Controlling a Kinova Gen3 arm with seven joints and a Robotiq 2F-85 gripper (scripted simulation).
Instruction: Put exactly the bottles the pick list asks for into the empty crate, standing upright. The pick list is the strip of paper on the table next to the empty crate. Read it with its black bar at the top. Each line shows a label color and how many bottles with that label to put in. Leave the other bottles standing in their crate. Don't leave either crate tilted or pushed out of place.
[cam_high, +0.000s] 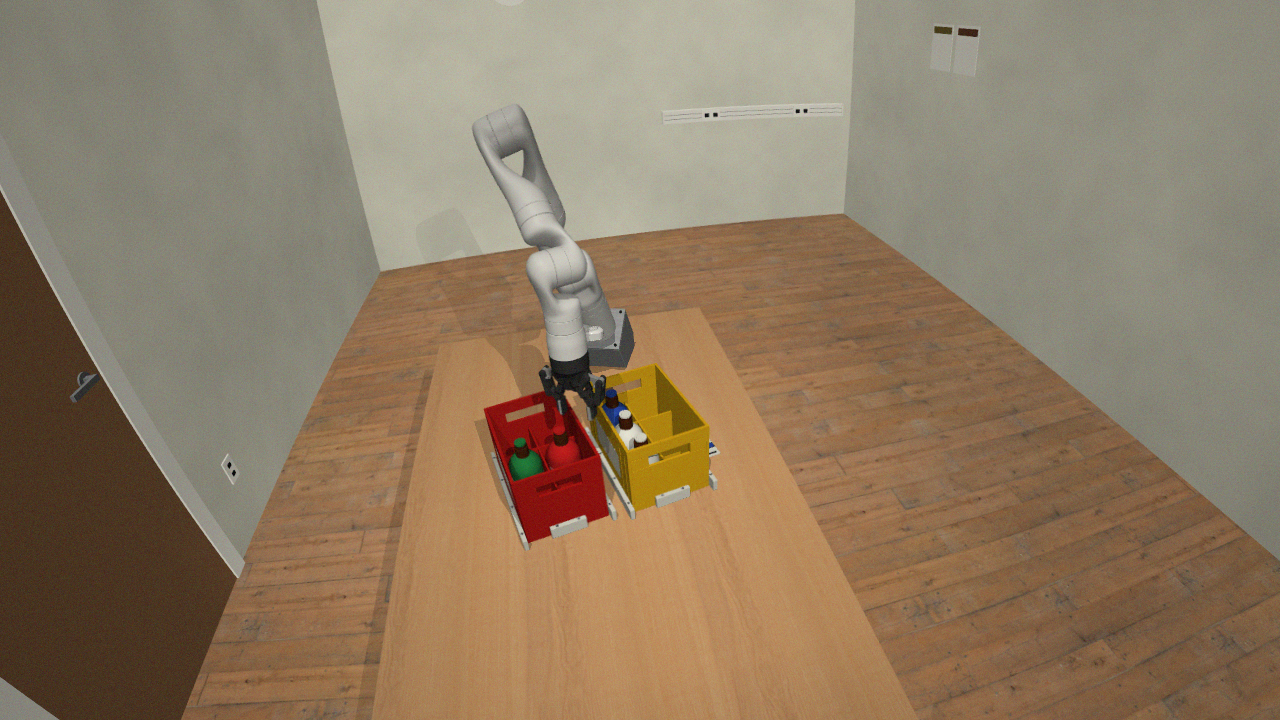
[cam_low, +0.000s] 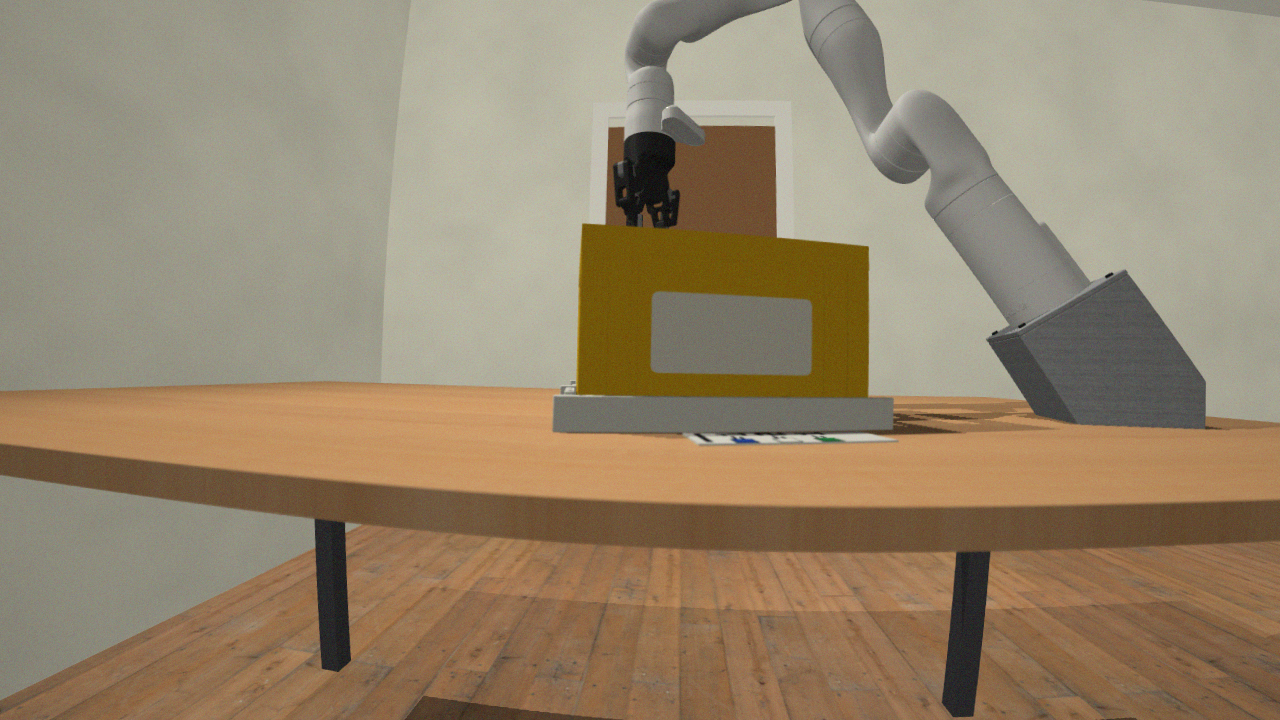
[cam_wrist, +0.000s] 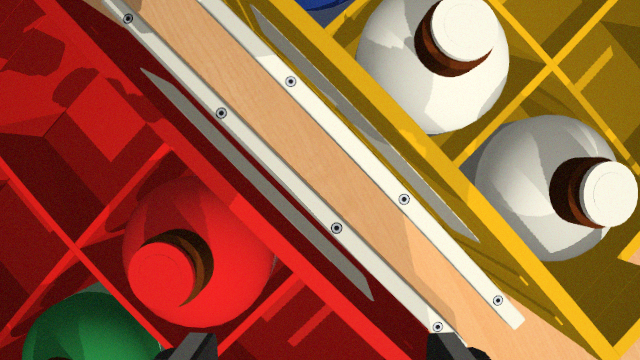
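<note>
Right now my hand is 150 mm above the green bottle, 130 mm to the left of it and 40 mm past it. Round my hand: yellow crate (160 mm below, 150 mm to the left, 60 mm behind); then red bottle (150 mm below, 50 mm behind, 40 mm to the right); then red crate (160 mm below, 90 mm to the right, 40 mm behind).
</note>
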